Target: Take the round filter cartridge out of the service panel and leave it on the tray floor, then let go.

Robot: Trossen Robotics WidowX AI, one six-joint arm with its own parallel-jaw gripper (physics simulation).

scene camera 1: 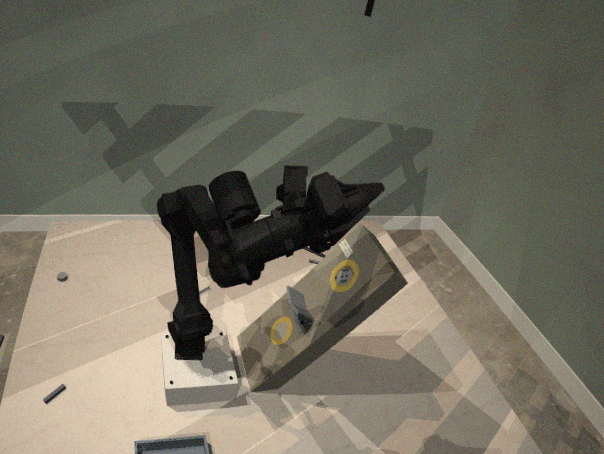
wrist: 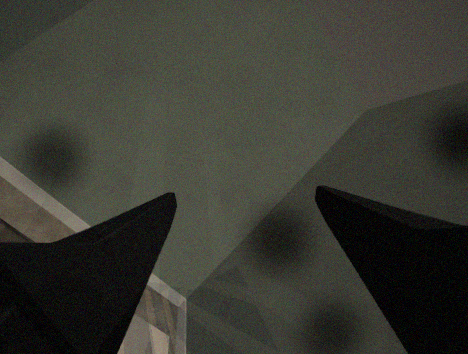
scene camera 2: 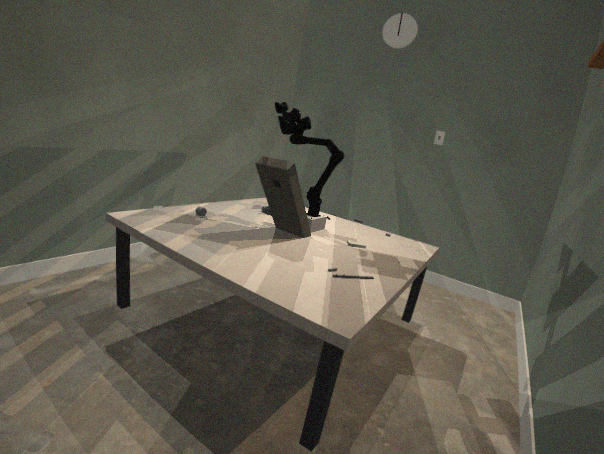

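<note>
The service panel (scene camera 1: 367, 280) (scene camera 2: 285, 200) is a slanted box beside the arm's base. On its face, a grey round filter cartridge (scene camera 1: 344, 275) sits inside the upper yellow ring. A lower yellow ring (scene camera 1: 273, 332) surrounds a plain, beige area. The tray (scene camera 1: 171, 439) is grey-blue and cut off by the bottom edge of scene camera 1. My gripper (scene camera 1: 375, 198) (wrist: 245, 195) is open with no object between its fingers. It is raised near the panel's upper end and points away toward the wall. The cartridge and tray do not show in the wrist view.
A grey plate (scene camera 1: 298, 307) sticks out of the panel face between the rings. A grey disc (scene camera 1: 62, 276) and a dark rod (scene camera 1: 54, 393) lie on the table. A dark ball (scene camera 2: 201, 211) and a thin rod (scene camera 2: 353, 276) lie farther out. The white base block (scene camera 1: 200, 395) adjoins the panel.
</note>
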